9 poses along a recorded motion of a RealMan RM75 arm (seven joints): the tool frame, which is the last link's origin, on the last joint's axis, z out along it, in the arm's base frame.
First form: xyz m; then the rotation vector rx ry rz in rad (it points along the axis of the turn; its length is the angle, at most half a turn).
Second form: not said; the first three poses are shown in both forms.
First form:
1: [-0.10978, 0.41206, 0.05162, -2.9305, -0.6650, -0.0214]
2: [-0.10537, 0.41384, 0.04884, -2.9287, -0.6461, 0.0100]
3: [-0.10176, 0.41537, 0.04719, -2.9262, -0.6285, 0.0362]
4: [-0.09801, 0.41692, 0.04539, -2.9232, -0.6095, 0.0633]
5: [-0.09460, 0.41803, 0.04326, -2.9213, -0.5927, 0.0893]
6: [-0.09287, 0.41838, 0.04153, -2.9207, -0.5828, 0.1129]
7: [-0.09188, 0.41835, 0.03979, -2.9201, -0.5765, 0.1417]
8: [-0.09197, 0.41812, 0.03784, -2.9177, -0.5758, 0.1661]
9: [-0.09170, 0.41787, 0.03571, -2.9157, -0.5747, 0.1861]
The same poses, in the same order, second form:
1: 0.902, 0.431, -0.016, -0.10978; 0.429, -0.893, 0.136, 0.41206; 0.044, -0.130, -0.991, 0.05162; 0, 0, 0, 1
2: 0.908, 0.418, -0.037, -0.10537; 0.419, -0.898, 0.137, 0.41384; 0.024, -0.140, -0.990, 0.04884; 0, 0, 0, 1
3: 0.912, 0.407, -0.055, -0.10176; 0.410, -0.901, 0.140, 0.41537; 0.008, -0.150, -0.989, 0.04719; 0, 0, 0, 1
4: 0.916, 0.394, -0.073, -0.09801; 0.400, -0.905, 0.142, 0.41692; -0.010, -0.160, -0.987, 0.04539; 0, 0, 0, 1
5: 0.920, 0.382, -0.090, -0.09460; 0.392, -0.909, 0.144, 0.41803; -0.027, -0.167, -0.986, 0.04326; 0, 0, 0, 1
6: 0.921, 0.375, -0.105, -0.09287; 0.387, -0.911, 0.143, 0.41838; -0.042, -0.172, -0.984, 0.04153; 0, 0, 0, 1
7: 0.921, 0.369, -0.124, -0.09188; 0.384, -0.913, 0.140, 0.41835; -0.061, -0.176, -0.982, 0.03979; 0, 0, 0, 1
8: 0.920, 0.367, -0.140, -0.09197; 0.385, -0.913, 0.138, 0.41812; -0.077, -0.180, -0.981, 0.03784; 0, 0, 0, 1
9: 0.918, 0.365, -0.153, -0.09170; 0.386, -0.913, 0.136, 0.41787; -0.090, -0.184, -0.979, 0.03571; 0, 0, 0, 1
